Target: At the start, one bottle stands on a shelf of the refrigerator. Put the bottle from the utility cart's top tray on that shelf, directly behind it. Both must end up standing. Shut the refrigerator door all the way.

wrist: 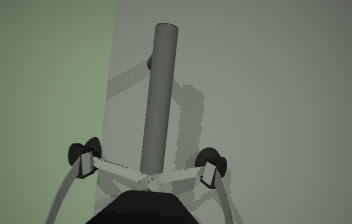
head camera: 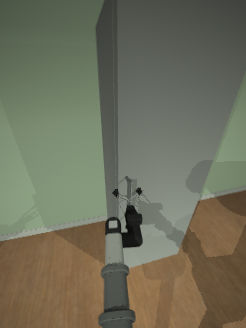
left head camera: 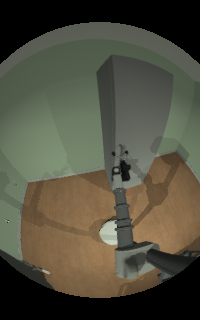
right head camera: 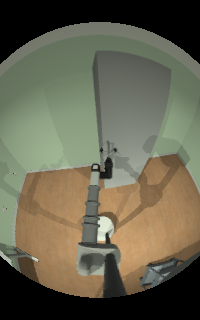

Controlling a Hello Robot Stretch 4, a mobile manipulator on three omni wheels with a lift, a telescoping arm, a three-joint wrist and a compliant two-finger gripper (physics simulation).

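Seen in the pictures: gripper, between the fingertips: [left head camera: 119, 151]; robot's base, origin of its link: [left head camera: 112, 231] [right head camera: 100, 227].
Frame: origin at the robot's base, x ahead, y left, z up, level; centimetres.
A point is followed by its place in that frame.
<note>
The tall grey refrigerator [head camera: 165, 100] @[x 75.7, y -24.4, z 144.6 cm] [left head camera: 142, 100] @[x 76.0, y -26.5, z 146.1 cm] [right head camera: 132, 100] @[x 76.2, y -27.4, z 142.8 cm] [wrist: 280, 100] @[x 75.7, y -24.4, z 104.8 cm] stands against the green wall. Its door front faces me, and a thin seam runs along its left edge. The door looks shut, or nearly so. A round grey bar handle [head camera: 128, 182] @[x 66.7, y -8.3, z 108.0 cm] [wrist: 161, 90] @[x 66.5, y -9.0, z 103.5 cm] stands upright near the door's left edge. My gripper [head camera: 127, 191] @[x 74.6, y -9.2, z 96.5 cm] [left head camera: 120, 154] @[x 74.6, y -9.2, z 96.5 cm] [right head camera: 108, 150] @[x 74.6, y -9.2, z 96.5 cm] [wrist: 155, 156] @[x 74.6, y -9.2, z 96.5 cm] is open, with one fingertip on each side of the handle's lower part and a gap to it on both sides. Neither bottle shows; the refrigerator's inside is hidden behind the door.
Part of the utility cart [right head camera: 159, 274] shows at the lower right of the right head view. A white round disc [left head camera: 108, 232] @[x 0.2, y 7.2, z 18.7 cm] [right head camera: 106, 228] @[x -0.1, y -9.6, z 18.7 cm] lies low beside my arm. Green walls stand behind and left of the refrigerator. A pale bar-like object [left head camera: 37, 267] shows at the lower left.
</note>
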